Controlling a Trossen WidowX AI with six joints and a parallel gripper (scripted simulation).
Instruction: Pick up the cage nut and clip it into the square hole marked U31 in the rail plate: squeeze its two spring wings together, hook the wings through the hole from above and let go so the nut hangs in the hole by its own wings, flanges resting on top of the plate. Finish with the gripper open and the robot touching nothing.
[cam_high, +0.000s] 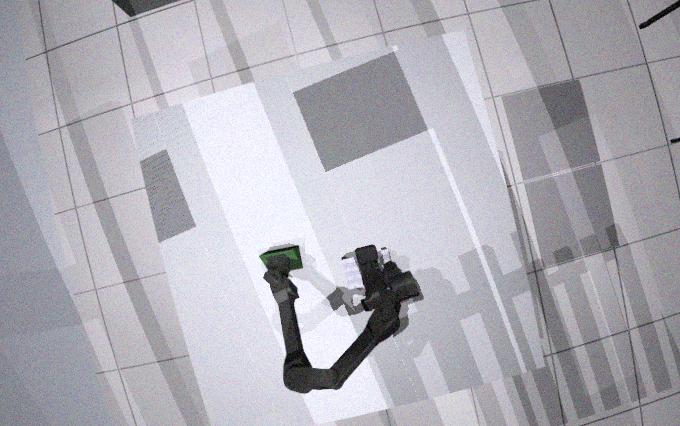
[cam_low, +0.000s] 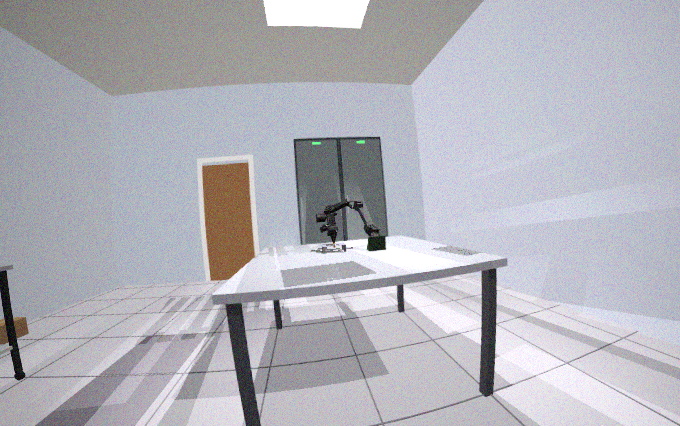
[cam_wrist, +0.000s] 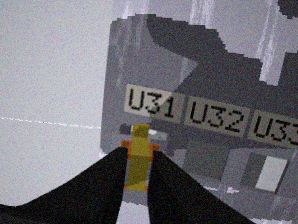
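My gripper tip is 1 cm above the cage nut.
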